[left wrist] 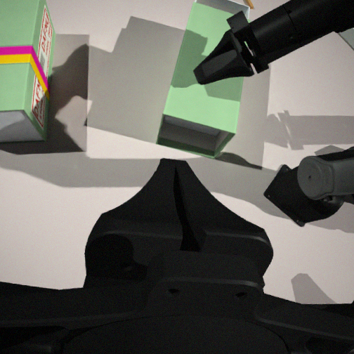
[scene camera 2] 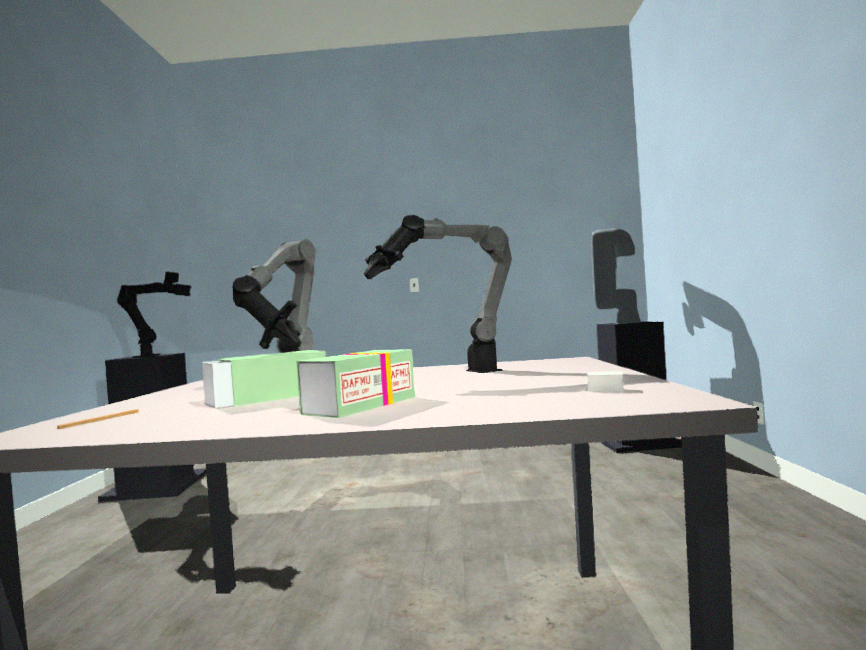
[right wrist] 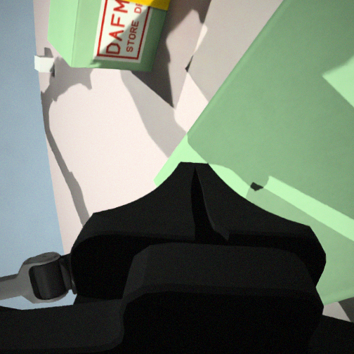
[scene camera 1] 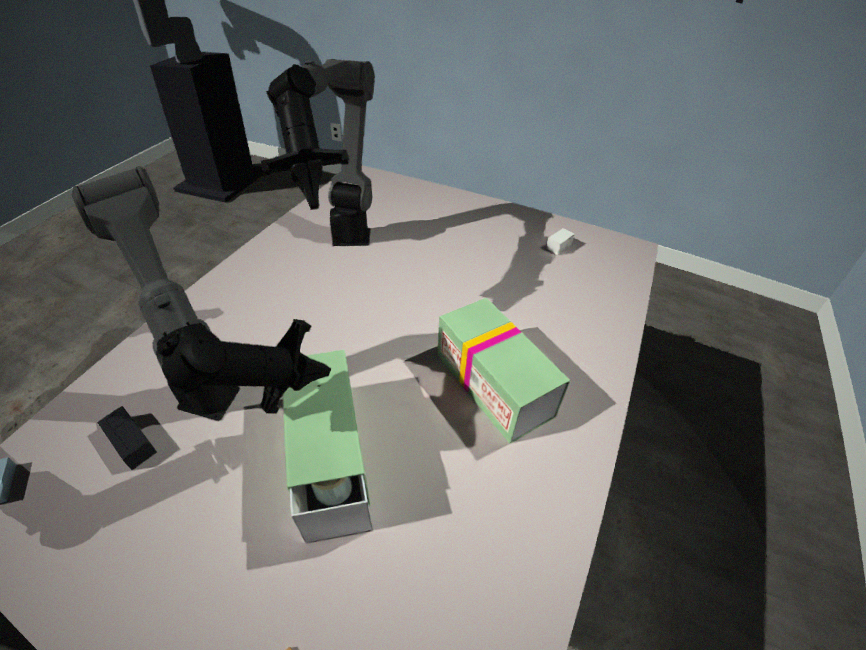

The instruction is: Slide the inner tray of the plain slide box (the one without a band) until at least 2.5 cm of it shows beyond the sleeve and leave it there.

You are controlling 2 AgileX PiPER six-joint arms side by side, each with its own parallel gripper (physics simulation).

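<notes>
The plain slide box has a green sleeve (scene camera 1: 321, 440) (scene camera 2: 269, 377) (left wrist: 210, 65) (right wrist: 280, 110) lying on the table. Its white inner tray (scene camera 1: 332, 524) (scene camera 2: 218, 384) sticks out of the sleeve's near end in scene camera 1, with a pale rounded item (scene camera 1: 331, 491) inside. The sleeve's other end shows a hollow in the left wrist view. My right gripper (scene camera 1: 328, 370) (scene camera 2: 297, 342) (left wrist: 196, 77) (right wrist: 192, 181) is shut and empty, above the sleeve's far part. My left gripper (scene camera 1: 314, 207) (scene camera 2: 368, 274) (left wrist: 171, 175) is shut and empty, raised high behind the sleeve's hollow end.
A green box with a yellow and magenta band (scene camera 1: 500, 367) (scene camera 2: 356, 383) (left wrist: 20, 75) (right wrist: 110, 35) stands beside the plain one. A white block (scene camera 1: 560, 241) (scene camera 2: 605, 382) (right wrist: 44, 63) lies near the table edge. A dark block (scene camera 1: 126, 437) lies left of the right arm's gripper in scene camera 1.
</notes>
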